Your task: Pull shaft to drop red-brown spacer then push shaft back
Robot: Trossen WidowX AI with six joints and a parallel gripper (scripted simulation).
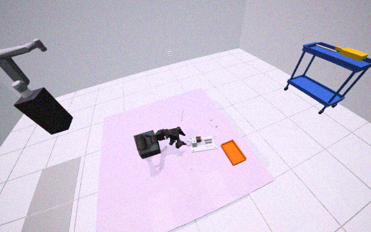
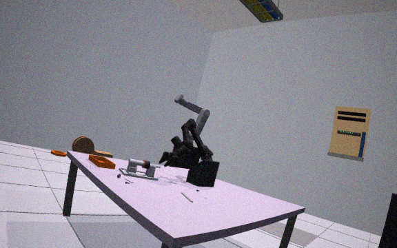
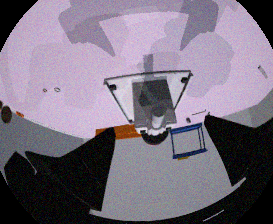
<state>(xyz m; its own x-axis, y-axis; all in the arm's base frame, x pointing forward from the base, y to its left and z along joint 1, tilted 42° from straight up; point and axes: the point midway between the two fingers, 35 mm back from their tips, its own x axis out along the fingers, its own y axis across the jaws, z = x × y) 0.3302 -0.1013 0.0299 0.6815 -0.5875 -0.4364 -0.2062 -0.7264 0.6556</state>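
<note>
Now: gripper tip 9 cm short of the shaft, 2 cm to the left of it and 2 cm above it. Also, from my gripper tip: orange tray (34 cm ahead, 21 cm to the right, 9 cm below).
</note>
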